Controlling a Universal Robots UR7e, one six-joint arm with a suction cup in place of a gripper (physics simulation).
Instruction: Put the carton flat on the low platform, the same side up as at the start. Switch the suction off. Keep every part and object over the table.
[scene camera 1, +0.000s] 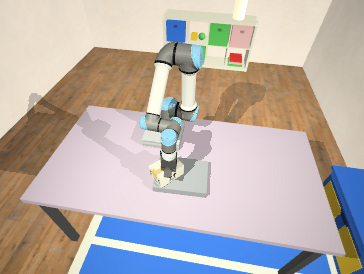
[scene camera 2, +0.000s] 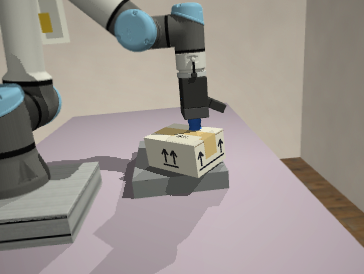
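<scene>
The cream carton with tan tape is upright, its printed arrows pointing up. It is at the low grey platform, turned at an angle to the platform's edges and toward its left side in scene camera 1, where a corner reaches past the edge. Its underside is on or very close to the platform's top; any small gap cannot be told. My gripper's blue suction cup is against the carton's taped top and holds it. In scene camera 1 the black tool body hides the cup and part of the carton.
The platform stands on the pale pink table. The arm's base stands on a grey ribbed block behind the platform in scene camera 1. A blue and yellow unit is beyond the table's right edge. A shelf unit stands at the back wall.
</scene>
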